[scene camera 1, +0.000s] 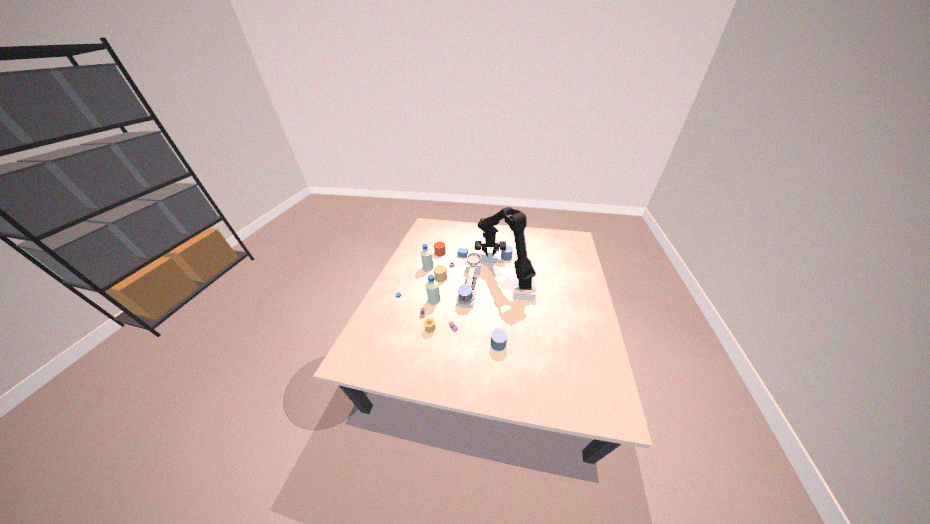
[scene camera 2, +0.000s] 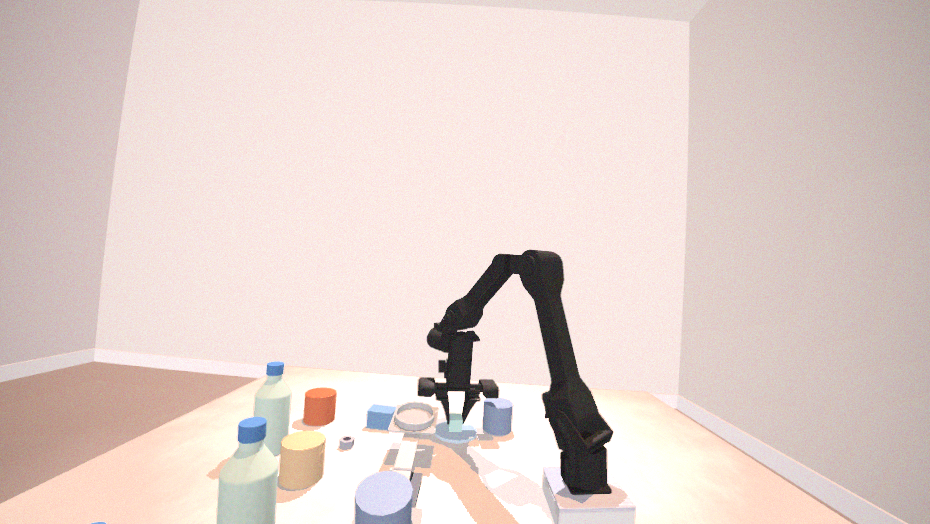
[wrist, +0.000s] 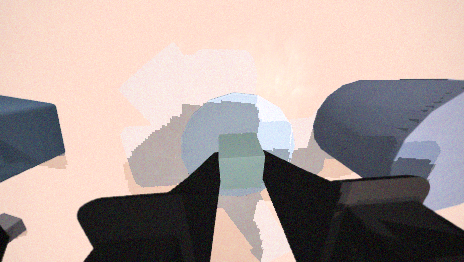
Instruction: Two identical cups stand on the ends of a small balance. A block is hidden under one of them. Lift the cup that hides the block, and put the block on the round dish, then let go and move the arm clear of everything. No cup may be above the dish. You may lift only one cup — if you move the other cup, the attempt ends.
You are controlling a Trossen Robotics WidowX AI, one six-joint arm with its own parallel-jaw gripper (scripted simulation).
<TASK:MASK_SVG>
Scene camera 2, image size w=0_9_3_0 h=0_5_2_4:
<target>my gripper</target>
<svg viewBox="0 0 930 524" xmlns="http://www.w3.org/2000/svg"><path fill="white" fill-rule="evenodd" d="M438 360L438 372L444 373L446 382L435 382L435 377L420 377L417 384L417 396L432 397L435 394L436 401L441 402L447 424L449 424L448 391L465 392L462 425L475 403L481 401L480 392L483 392L485 398L499 398L499 387L493 379L479 379L479 383L470 383L472 360L456 361L449 358L446 361Z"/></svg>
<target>cup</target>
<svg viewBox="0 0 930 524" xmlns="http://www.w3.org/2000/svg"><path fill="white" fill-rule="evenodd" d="M485 399L483 430L495 436L509 434L511 432L513 402L504 398Z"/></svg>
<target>yellow cylinder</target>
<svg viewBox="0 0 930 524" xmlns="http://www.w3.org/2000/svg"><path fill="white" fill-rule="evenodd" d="M324 434L313 430L304 430L283 438L280 449L280 485L297 490L315 485L322 479L326 442Z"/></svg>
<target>orange cylinder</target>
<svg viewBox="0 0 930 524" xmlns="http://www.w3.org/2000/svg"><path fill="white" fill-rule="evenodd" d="M335 389L325 387L314 388L305 393L303 423L305 425L323 426L335 419L337 396Z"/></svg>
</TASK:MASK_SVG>
